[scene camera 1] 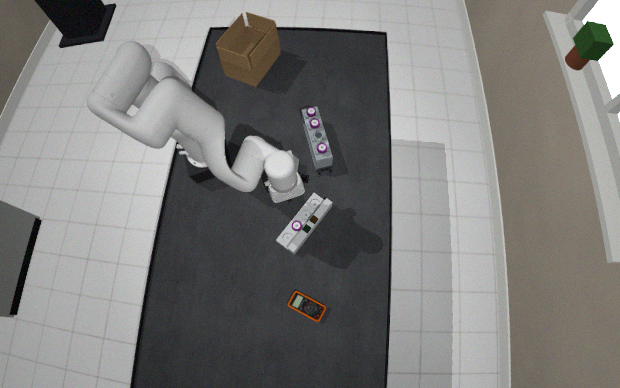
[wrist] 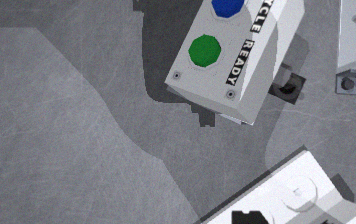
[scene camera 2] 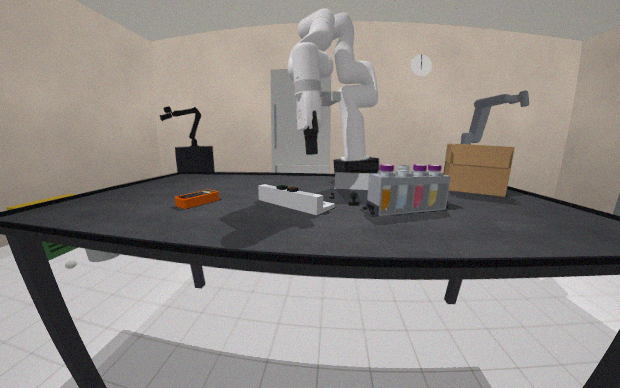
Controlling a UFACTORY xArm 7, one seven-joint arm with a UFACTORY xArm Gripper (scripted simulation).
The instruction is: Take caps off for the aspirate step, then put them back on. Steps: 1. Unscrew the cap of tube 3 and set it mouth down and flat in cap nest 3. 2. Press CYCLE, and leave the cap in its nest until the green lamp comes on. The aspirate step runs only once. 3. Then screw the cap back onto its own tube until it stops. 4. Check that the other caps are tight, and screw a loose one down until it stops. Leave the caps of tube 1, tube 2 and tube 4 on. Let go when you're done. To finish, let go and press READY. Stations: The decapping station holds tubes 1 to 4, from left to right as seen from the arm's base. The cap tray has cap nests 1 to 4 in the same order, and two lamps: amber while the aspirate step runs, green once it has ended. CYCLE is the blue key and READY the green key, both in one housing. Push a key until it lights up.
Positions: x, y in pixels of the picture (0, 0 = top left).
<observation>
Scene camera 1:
cardboard box: 263, 45
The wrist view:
key housing: 252, 47
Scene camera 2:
gripper: 311, 154
cardboard box: 481, 169
key housing: 347, 185
</observation>
